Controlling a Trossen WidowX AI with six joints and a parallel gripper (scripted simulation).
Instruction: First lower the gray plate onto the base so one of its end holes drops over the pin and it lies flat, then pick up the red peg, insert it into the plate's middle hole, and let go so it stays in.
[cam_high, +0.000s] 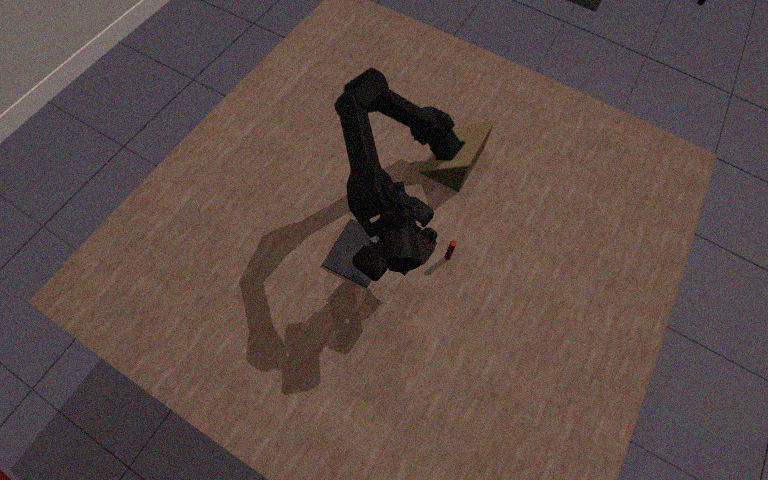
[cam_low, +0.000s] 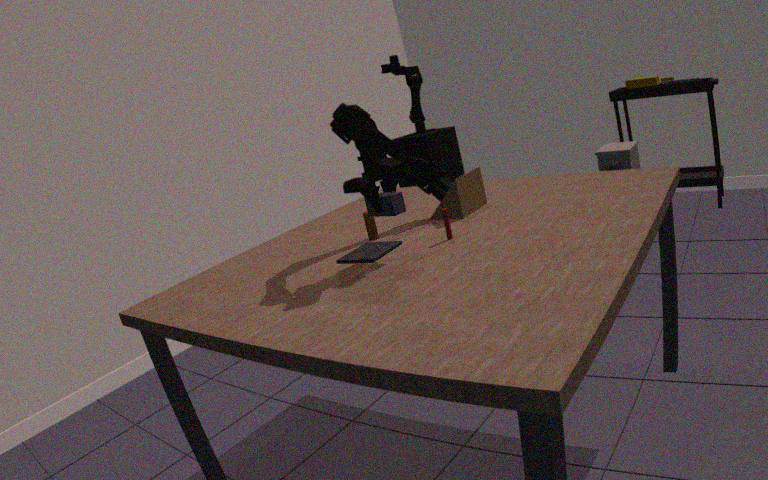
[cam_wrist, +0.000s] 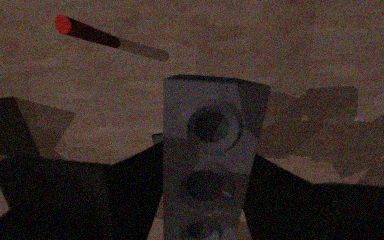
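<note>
The dark flat base lies 80 mm to the right of my gripper tip and 110 mm below it. Round my gripper tip: orange cylinder 110 mm behind, 190 mm to the right, 70 mm below; gray plate 30 mm above; red peg 120 mm behind, 90 mm to the left, 70 mm below.
</note>
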